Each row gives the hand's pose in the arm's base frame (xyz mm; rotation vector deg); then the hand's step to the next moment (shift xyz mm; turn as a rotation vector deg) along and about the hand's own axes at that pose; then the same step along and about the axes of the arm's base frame.
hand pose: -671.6 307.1 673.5 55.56 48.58 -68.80
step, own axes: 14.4 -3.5 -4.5 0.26 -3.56 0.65
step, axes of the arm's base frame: -1.1 -1.2 -15.4 -3.44 -1.01 -0.54
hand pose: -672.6 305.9 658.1 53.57 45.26 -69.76
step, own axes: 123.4 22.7 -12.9 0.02 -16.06 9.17
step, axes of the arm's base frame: 44.8 -37.0 -111.9 -15.68 -9.73 1.22
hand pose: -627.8 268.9 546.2 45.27 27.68 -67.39
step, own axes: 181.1 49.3 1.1 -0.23 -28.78 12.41
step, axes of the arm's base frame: 106.4 -105.8 -112.8 -27.94 -14.20 -0.22
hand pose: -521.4 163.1 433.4 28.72 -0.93 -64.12
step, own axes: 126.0 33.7 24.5 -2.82 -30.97 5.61
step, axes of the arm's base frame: 79.0 -106.5 5.5 -29.21 -10.14 -6.51
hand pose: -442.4 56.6 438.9 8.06 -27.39 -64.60
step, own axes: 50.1 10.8 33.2 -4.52 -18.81 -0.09
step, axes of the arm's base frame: 11.6 -35.7 48.1 -17.17 -4.11 -7.90
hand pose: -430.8 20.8 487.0 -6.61 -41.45 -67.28
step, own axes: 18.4 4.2 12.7 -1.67 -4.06 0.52
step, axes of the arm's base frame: 1.4 -7.3 21.5 -4.09 -0.09 -1.69
